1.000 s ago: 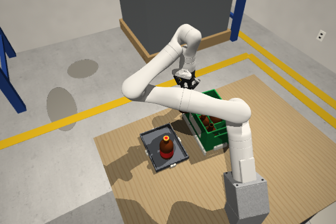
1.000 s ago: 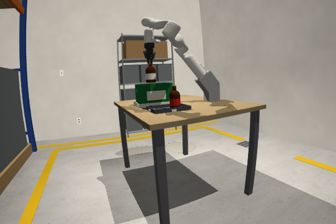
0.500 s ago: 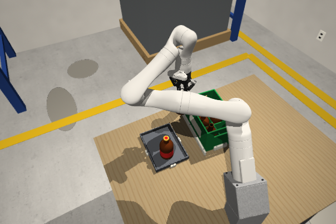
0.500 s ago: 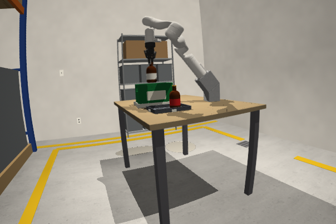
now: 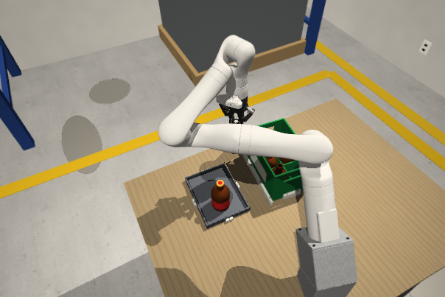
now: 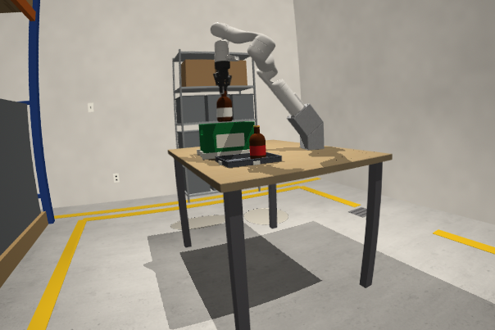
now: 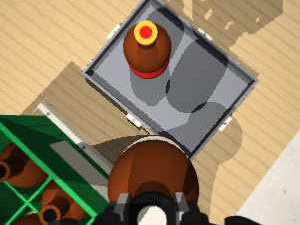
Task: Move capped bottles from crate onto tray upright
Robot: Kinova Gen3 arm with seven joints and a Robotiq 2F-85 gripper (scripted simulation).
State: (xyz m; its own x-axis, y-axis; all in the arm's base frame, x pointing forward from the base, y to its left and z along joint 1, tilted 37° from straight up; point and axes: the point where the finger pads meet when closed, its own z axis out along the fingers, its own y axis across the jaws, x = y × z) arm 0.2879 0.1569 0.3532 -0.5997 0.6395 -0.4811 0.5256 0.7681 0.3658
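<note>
Now: the brown bottle 250 mm below my hand, 130 mm behind it and 100 mm to the left of it. Also, from my hand: green crate 250 mm below, 180 mm to the right, 30 mm behind; grey tray 320 mm below, 110 mm to the left, 80 mm behind.
</note>
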